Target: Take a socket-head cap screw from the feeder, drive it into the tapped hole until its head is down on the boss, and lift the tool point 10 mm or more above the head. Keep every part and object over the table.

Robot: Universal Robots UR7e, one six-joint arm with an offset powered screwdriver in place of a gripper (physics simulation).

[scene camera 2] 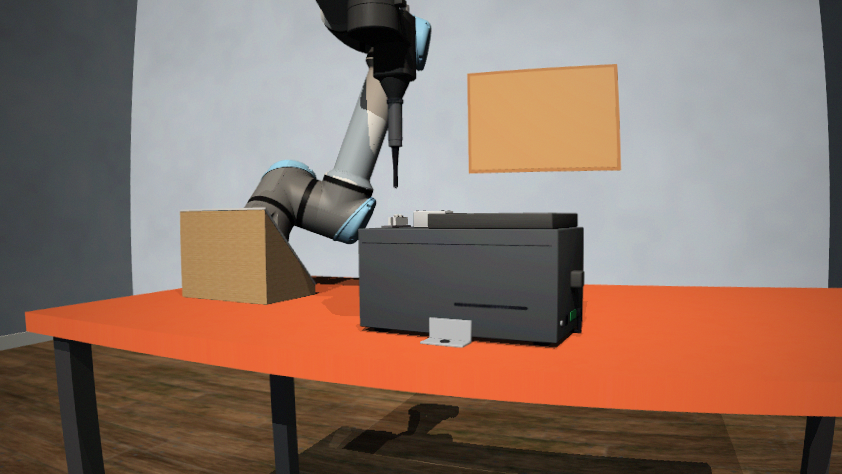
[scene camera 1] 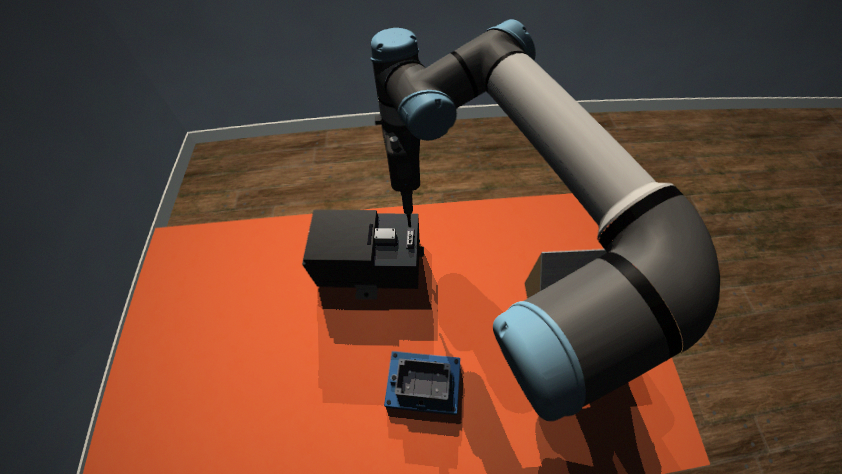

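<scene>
My gripper, a powered screwdriver (scene camera 1: 409,224) (scene camera 2: 395,186), points straight down. Its thin dark tip is above the small silver pick-up block (scene camera 1: 410,237) (scene camera 2: 398,220) on the screw feeder (scene camera 1: 341,235) (scene camera 2: 465,270), with a clear gap below it in the scene camera 2 view. I make out no screw at the tip, but it is too small and dark to be sure. A grey open housing (scene camera 1: 423,396) sits on a blue base plate (scene camera 1: 456,372) nearer the front in the scene camera 1 view. I cannot tell which feature is the tapped hole. The housing does not show in the scene camera 2 view.
A larger silver block (scene camera 1: 384,234) (scene camera 2: 428,218) stands on the feeder beside the pick-up block. The raised black feeder cover is beyond it. My wedge-shaped mount (scene camera 1: 532,276) (scene camera 2: 223,256) stands on the orange table (scene camera 1: 235,353) (scene camera 2: 707,353). My elbow and upper arm hang over the table's right side in scene camera 1.
</scene>
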